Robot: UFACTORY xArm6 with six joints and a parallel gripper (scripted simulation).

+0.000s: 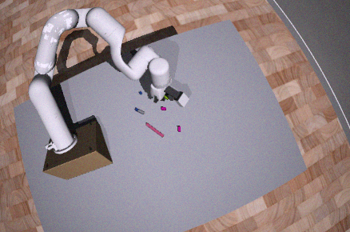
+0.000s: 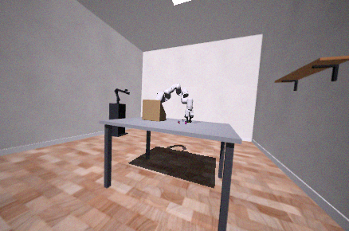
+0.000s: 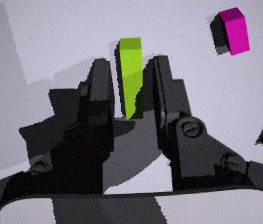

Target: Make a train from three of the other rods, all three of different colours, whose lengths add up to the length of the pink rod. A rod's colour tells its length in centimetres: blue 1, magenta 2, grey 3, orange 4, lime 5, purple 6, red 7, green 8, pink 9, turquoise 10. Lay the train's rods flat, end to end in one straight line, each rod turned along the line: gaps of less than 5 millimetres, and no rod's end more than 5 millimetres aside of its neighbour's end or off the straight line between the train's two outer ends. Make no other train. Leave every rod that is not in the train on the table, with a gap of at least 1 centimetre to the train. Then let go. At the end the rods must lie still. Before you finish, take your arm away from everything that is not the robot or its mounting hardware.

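Now: hand 2 cm above the lime rod. From my hand the other things lie so: pink rod 11 cm behind, 12 cm to the right, 2 cm below; grey rod 12 cm behind, 1 cm to the right, 2 cm below.
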